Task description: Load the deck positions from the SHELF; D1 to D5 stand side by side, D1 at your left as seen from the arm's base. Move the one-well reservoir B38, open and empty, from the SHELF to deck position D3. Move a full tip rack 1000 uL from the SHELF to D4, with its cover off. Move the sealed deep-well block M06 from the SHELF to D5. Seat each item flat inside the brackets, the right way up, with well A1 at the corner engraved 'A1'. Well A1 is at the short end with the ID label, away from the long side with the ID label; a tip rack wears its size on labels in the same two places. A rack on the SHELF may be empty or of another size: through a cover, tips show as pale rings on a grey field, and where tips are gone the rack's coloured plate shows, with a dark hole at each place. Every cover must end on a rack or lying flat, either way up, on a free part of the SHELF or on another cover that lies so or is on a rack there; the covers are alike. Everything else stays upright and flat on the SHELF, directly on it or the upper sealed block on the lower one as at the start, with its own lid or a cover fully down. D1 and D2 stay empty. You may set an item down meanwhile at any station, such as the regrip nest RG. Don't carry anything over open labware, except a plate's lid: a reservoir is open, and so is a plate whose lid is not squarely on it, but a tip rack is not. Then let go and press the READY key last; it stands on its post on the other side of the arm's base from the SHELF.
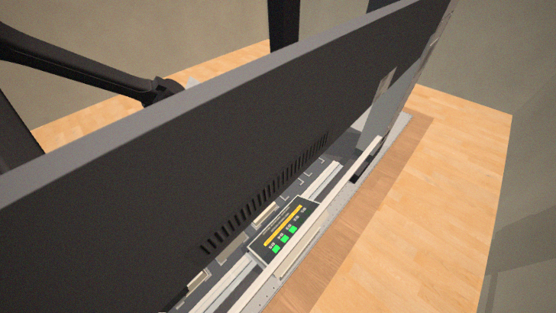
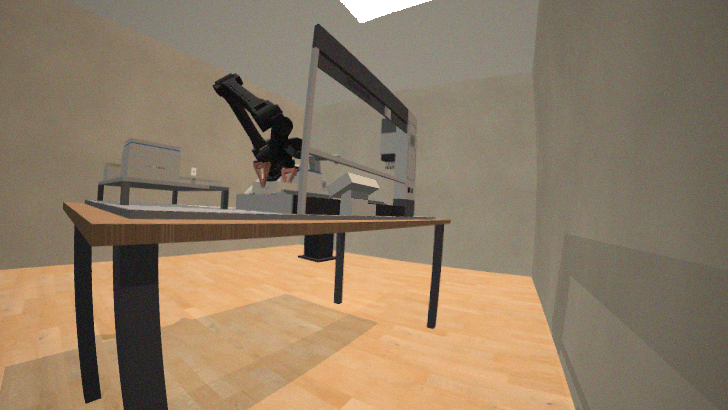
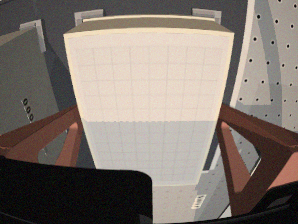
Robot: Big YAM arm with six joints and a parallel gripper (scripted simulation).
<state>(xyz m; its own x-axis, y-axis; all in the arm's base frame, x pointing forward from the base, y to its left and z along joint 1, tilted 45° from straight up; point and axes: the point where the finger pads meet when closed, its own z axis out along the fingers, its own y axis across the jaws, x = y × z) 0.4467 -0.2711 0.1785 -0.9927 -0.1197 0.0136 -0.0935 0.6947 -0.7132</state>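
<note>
My hand is 10 mm above the pale sealed deep-well block. The rest, counted from my hand: tall frame post: 190 mm ahead, 40 mm to the right, 150 mm above; then rg label: 190 mm behind, 230 mm to the left, 70 mm below; then cream one-well reservoir: 30 mm behind, 250 mm to the left, 20 mm below.
</note>
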